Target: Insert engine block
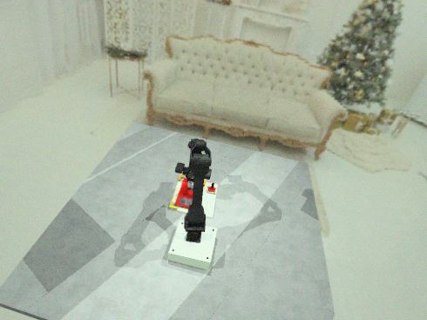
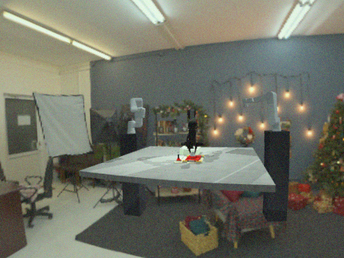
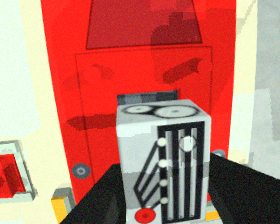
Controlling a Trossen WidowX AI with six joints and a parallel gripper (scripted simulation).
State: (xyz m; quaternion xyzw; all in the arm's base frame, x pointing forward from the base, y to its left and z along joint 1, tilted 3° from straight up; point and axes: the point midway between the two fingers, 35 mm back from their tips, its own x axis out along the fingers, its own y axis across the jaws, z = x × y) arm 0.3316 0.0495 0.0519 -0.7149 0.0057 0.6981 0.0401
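Right now my gripper tip is 10 mm above the engine block.
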